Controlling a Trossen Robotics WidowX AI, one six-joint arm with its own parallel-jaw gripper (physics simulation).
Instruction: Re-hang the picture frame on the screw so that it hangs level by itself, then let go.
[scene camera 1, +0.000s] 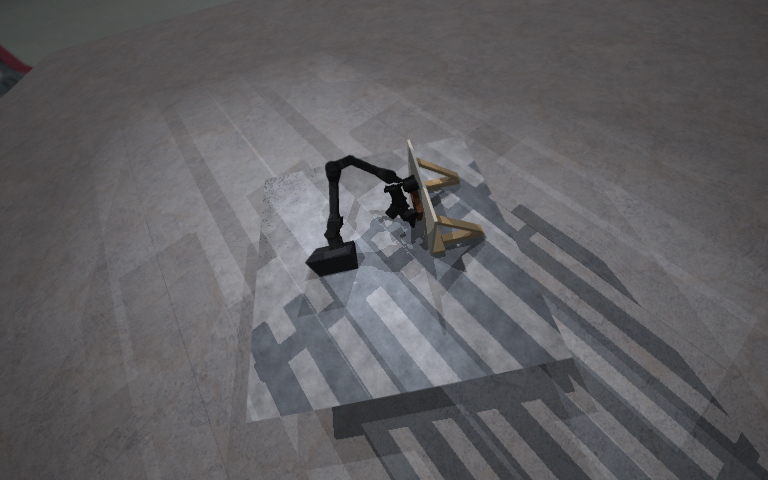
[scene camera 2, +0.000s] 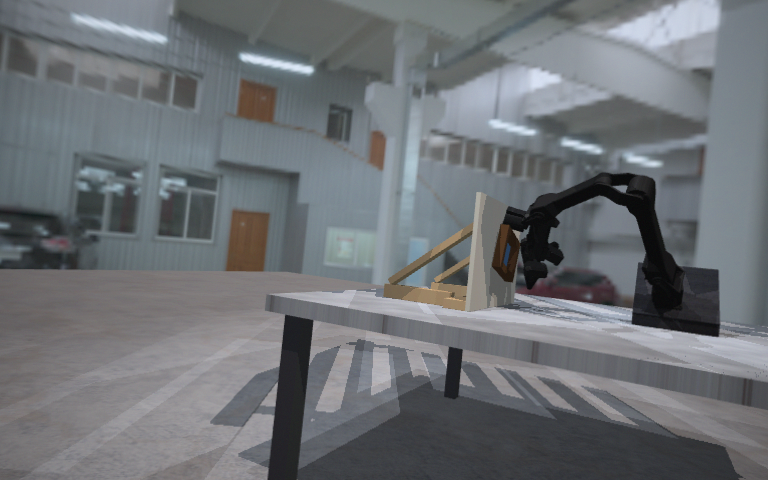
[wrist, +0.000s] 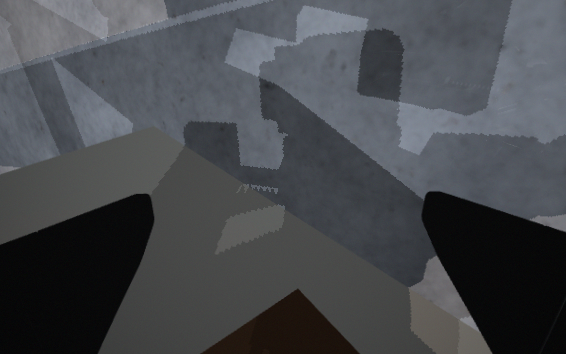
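Where they show: gripper, between the fingertips: (scene camera 1: 409, 224) (scene camera 2: 527, 280) (wrist: 289, 206); arm's base, origin of its link: (scene camera 1: 336, 247) (scene camera 2: 667, 300).
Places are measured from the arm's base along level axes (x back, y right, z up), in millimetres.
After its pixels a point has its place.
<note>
The picture frame (scene camera 1: 417, 208) {z 124, x -410, y 9 mm} (scene camera 2: 498, 249) {z 92, x -442, y -148 mm} (wrist: 295, 325) {z 14, x -413, y -11 mm} is brown with a blue picture. It is against the front of the upright cream board (scene camera 1: 412, 152) {z 230, x -470, y -217 mm} (scene camera 2: 478, 254) {z 71, x -471, y -276 mm} (wrist: 195, 285) {z 8, x -436, y 40 mm}. In scene camera 2 its sides lean relative to the board's edge, so it looks tilted. In the wrist view one corner shows at the bottom. The screw does not show, and whether the frame hangs on it cannot be told. My black gripper (scene camera 1: 403, 216) {z 8, x -369, y 6 mm} (scene camera 2: 543, 266) (wrist: 289, 206) {z 8, x -369, y 6 mm} is open and empty, points downward and is in front of the board, beside the frame. The arm partly hides the frame in scene camera 1.
Wooden braces (scene camera 1: 461, 233) {z -38, x -597, y 117 mm} (scene camera 2: 424, 297) {z -61, x -613, y -249 mm} support the board from behind. The board stands on the grey table (scene camera 1: 407, 345) {z -77, x -184, y 510 mm} (scene camera 2: 396, 319) {z -82, x -565, y -591 mm}. The arm's black base (scene camera 1: 334, 259) {z 75, x 6, y 100 mm} (scene camera 2: 702, 294) {z 26, x 83, y 16 mm} stands on the table, across from the board's front. The arm's dark wrist part is close to the board.
</note>
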